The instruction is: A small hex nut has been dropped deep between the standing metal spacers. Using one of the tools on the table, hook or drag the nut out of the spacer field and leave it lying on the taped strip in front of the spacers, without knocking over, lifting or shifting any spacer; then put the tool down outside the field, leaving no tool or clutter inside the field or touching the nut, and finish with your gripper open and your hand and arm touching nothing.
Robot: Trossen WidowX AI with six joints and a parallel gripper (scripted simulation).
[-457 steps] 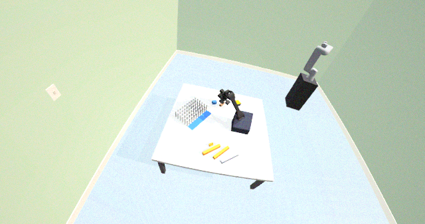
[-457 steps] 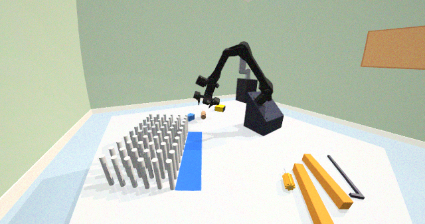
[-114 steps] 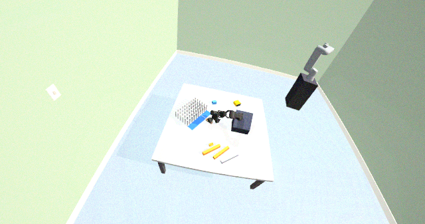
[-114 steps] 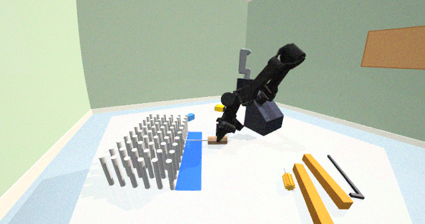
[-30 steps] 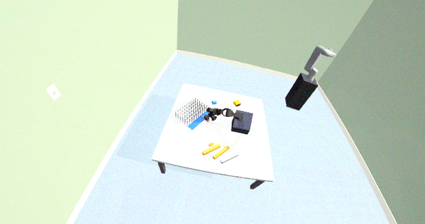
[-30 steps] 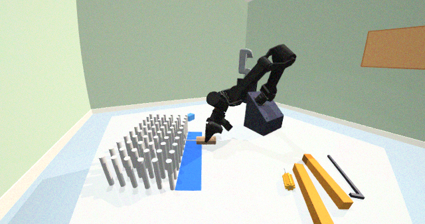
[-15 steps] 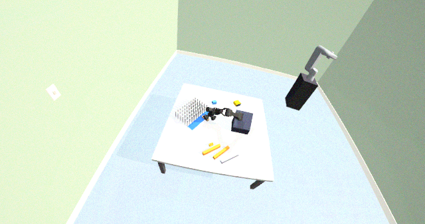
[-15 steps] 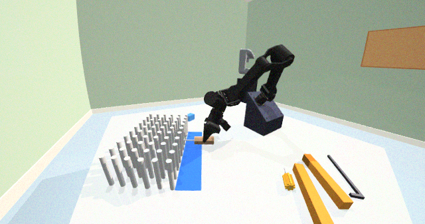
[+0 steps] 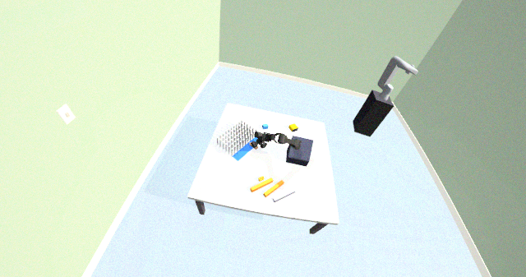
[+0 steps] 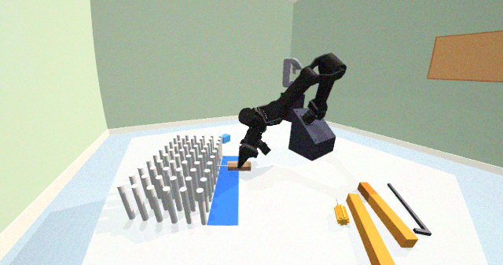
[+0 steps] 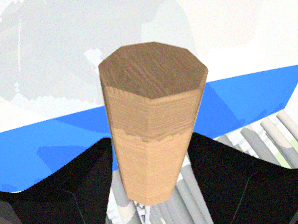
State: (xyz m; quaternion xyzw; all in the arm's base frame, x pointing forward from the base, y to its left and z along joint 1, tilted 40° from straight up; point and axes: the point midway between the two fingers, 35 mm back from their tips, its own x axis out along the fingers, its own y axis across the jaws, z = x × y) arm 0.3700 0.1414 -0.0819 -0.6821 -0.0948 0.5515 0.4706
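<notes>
Right now my gripper tip is 50 mm short of the blue taped strip, 30 mm above it and 20 mm to the right of it. From my gripper tip the other things lie so: yellow brush-like tool: 320 mm to the left, 180 mm behind, 20 mm below; then hex nut: 180 mm ahead, 70 mm to the right, 30 mm below; then blue block: 340 mm to the right, 40 mm behind, 20 mm below.
</notes>
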